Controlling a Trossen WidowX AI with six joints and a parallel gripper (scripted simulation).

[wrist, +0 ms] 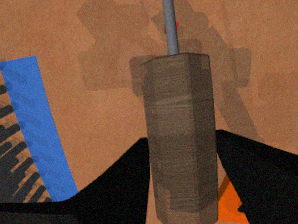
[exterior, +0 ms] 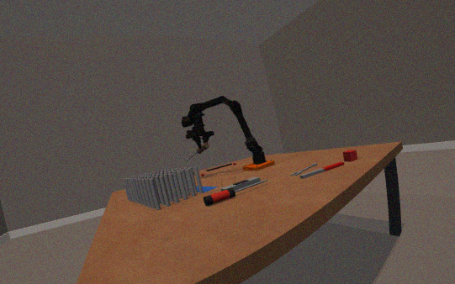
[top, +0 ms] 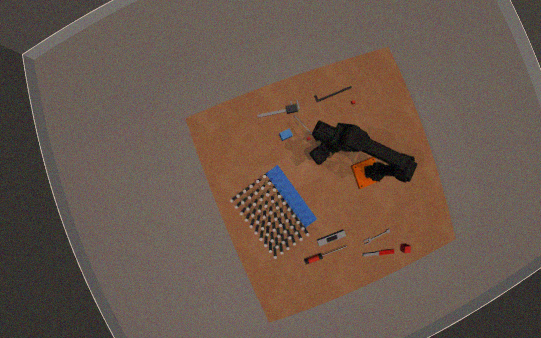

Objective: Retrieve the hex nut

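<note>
Now: gripper tip 16 cm short of the blue taped strip, 22 cm to the right of it and 18 cm above it. From my gripper tip the other things lie so: wooden-handled tool (5 cm ahead, 9 cm to the right, 3 cm below); then blue block (14 cm ahead, 11 cm to the right, 16 cm below); then grey bar (2 cm behind, 48 cm to the left, 16 cm below).
</note>
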